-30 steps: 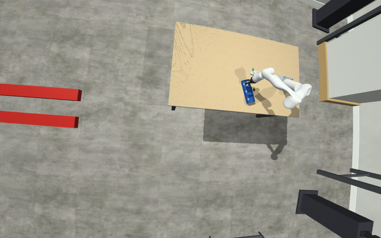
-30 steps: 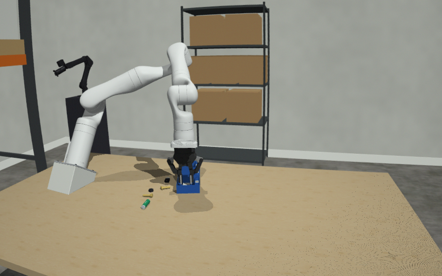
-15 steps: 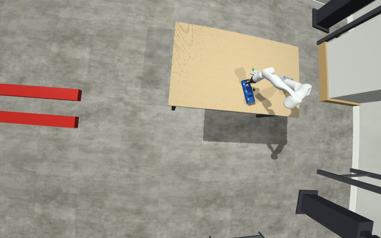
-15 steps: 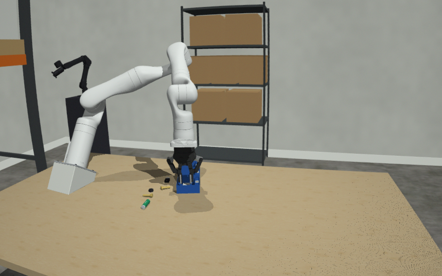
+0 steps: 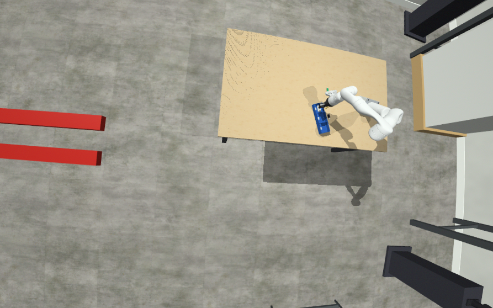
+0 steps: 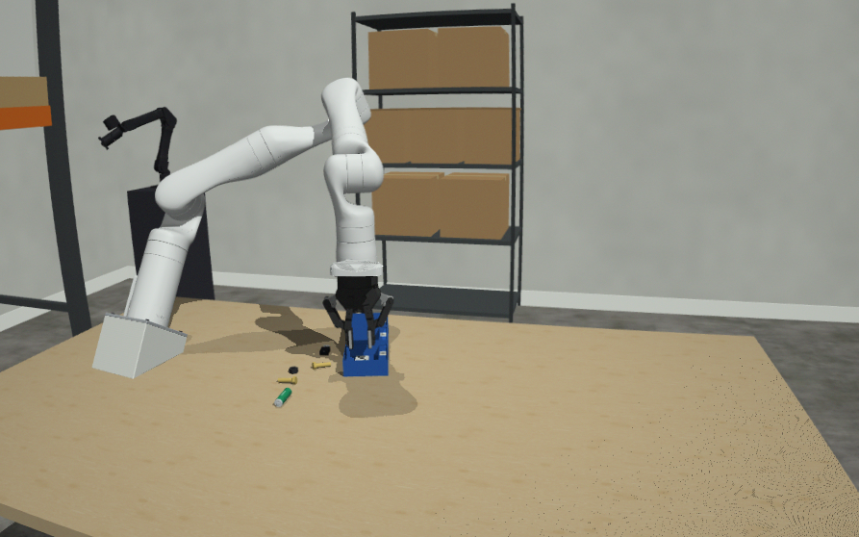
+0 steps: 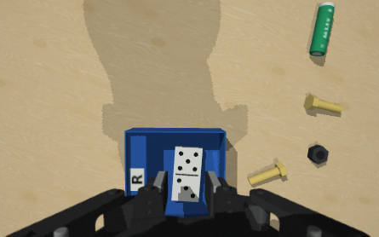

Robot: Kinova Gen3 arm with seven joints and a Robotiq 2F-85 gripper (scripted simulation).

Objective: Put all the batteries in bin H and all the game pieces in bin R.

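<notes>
Now: the white domino 5 cm below my hand. Also, from my hand: black nut: 12 cm behind, 6 cm to the right, 6 cm below; black piece: 11 cm behind, 5 cm to the left, 6 cm below; blue three-part bin: 2 cm behind, 8 cm to the left, 4 cm below.
</notes>
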